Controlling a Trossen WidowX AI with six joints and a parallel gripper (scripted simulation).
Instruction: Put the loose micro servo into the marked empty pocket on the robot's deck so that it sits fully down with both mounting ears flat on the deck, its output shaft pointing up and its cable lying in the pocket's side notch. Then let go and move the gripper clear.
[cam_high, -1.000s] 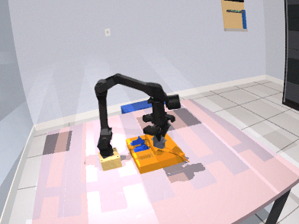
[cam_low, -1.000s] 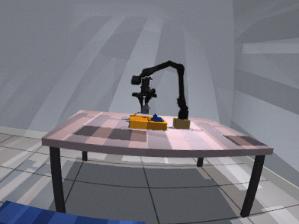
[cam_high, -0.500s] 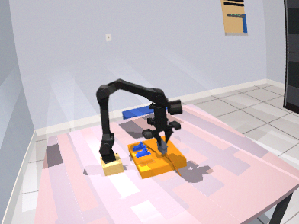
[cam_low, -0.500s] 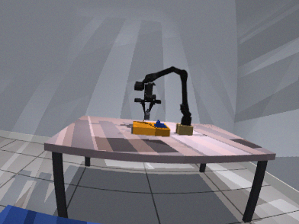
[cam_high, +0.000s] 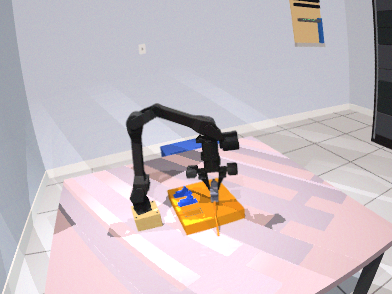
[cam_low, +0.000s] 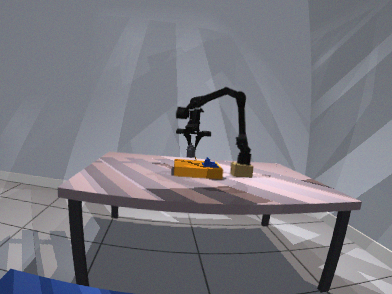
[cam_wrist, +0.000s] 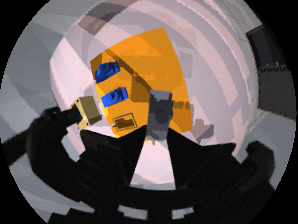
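Right now my gripper tip is 3 cm short of the orange robot deck, 7 cm to the right of it and 10 cm above it.
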